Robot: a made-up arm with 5 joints.
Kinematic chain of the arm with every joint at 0, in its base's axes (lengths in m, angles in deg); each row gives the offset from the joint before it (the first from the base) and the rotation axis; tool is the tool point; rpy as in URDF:
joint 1: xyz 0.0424 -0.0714 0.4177 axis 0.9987 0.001 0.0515
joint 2: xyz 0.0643 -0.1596 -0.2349 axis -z
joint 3: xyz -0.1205 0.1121 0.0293 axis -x
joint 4: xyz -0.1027 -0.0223 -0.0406 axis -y
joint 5: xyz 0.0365 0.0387 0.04 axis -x
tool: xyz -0.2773 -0.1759 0.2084 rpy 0 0 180
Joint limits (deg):
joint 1: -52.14..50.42
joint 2: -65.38..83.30
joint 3: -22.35..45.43
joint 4: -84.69..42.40
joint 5: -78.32..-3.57
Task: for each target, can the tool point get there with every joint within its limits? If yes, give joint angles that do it. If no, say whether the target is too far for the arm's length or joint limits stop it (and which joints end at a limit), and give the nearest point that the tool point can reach.
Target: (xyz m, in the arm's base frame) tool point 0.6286 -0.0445 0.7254
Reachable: no: joint limits stop it (at a limit: joint 2, joint 3, joint 5) | nearest point 0.2729 -0.0552 0.5979 | short by 0.378 m
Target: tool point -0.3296 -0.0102 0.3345
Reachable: yes | joints 20.73 38.05 26.78 -11.53 -61.86
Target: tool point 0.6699 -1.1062 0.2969
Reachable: no: too far | nearest point 0.1596 -0.7037 0.3302 | short by 0.651 m
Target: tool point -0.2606 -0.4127 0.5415
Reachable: yes | joints -22.05 -19.88 18.17 -55.78 -71.76
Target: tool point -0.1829 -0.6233 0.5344
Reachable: yes | joints -32.02 -36.36 -12.16 -34.25 -66.38
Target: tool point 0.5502 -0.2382 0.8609
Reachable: no: joint limits stop it (at a limit: joint 1, joint 2, joint 3) | nearest point 0.1894 -0.3234 0.6827 | short by 0.411 m
